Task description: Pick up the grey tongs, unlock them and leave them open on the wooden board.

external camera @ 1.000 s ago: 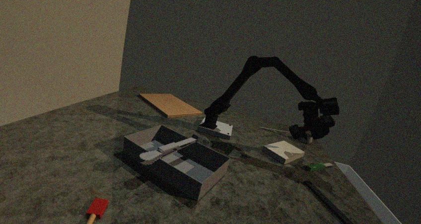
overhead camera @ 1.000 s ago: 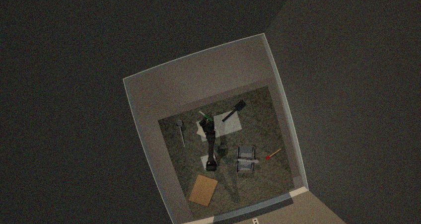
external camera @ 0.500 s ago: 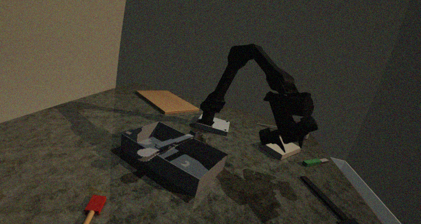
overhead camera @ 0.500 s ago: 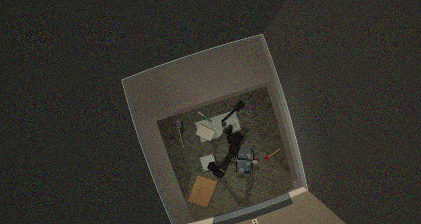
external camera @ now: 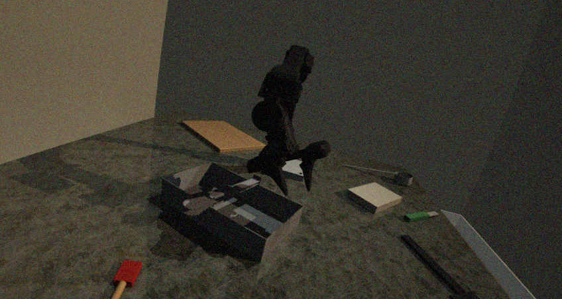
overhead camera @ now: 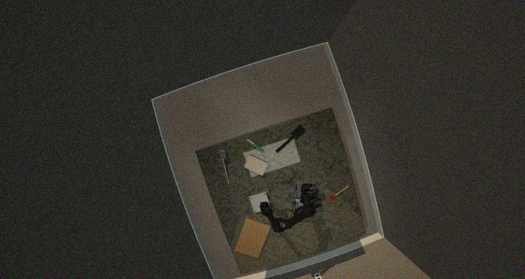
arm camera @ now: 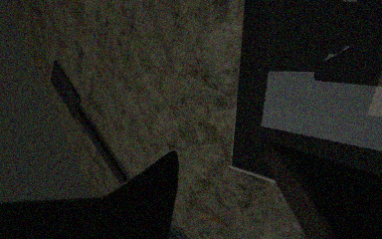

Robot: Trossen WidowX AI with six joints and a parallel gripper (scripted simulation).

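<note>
Right now my gripper tip is 2 cm short of the roasting tin, 15 cm to the left of it and 8 cm above it. Also, from my gripper tip: black spatula 1 cm behind, 40 cm to the left, 10 cm below; block 36 cm behind, 21 cm to the left, 9 cm below; red-headed brush 34 cm ahead, 17 cm to the right, 10 cm below.
</note>
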